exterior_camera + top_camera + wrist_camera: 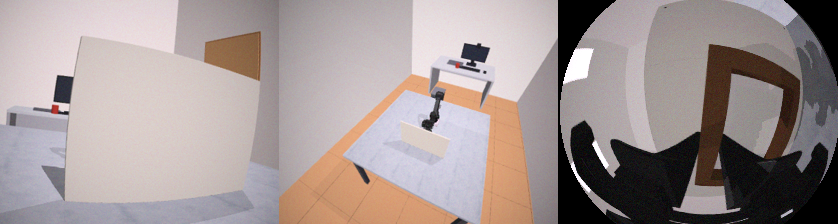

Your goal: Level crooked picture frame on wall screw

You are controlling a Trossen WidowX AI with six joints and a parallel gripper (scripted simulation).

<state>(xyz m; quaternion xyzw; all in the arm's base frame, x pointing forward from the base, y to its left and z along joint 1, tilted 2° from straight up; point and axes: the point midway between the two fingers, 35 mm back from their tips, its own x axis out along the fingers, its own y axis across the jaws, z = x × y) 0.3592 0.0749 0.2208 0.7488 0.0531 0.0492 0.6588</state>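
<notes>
Right now my gripper tip is 10 mm short of the brown wooden picture frame, 10 mm to the right of it and 50 mm above it. The rest, counted from my gripper tip: wall panel: 20 mm ahead, 70 mm below.
</notes>
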